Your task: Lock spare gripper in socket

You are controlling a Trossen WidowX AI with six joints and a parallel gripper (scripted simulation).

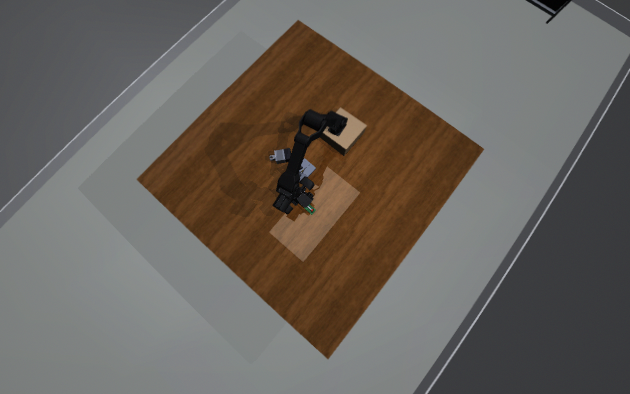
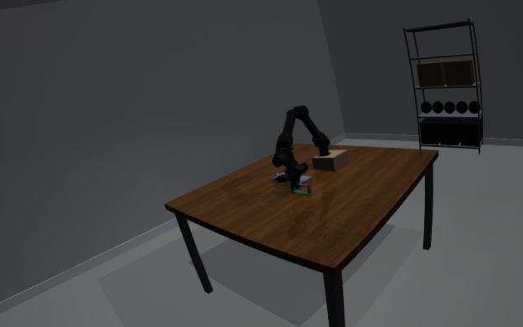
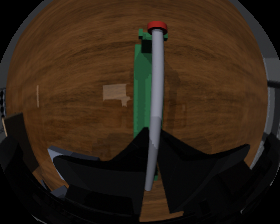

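The green rack lies 20 mm to the left of my gripper tip. The rest, counted from my gripper tip: grey mount 130 mm behind, 70 mm to the right, 30 mm above; spare gripper 210 mm to the right, 140 mm behind.
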